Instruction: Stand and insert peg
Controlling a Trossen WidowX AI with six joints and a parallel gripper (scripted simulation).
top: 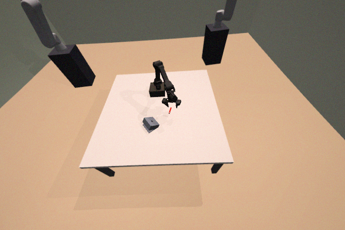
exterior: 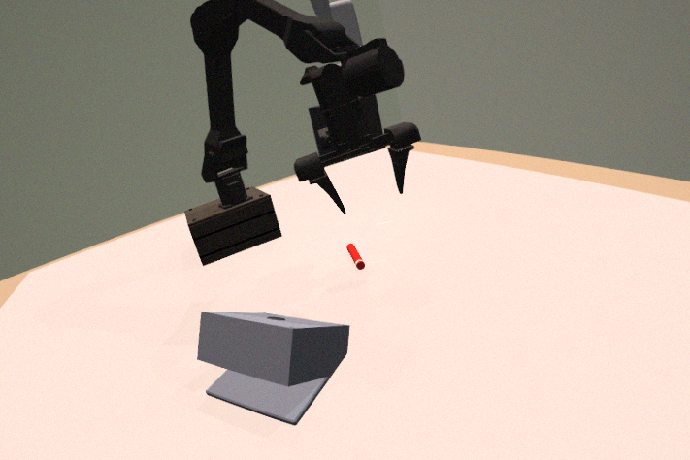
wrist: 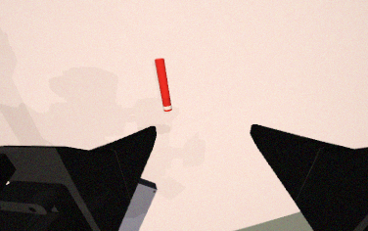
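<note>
Now: the red peg 9 cm below my gripper tip, 3 cm to the right of it and 3 cm behind it. From my gripper tip the other things lie so: flat grey base plate (25 cm to the right, 12 cm ahead, 10 cm below); grey sloped panel (24 cm to the right, 11 cm ahead, 6 cm below).
</note>
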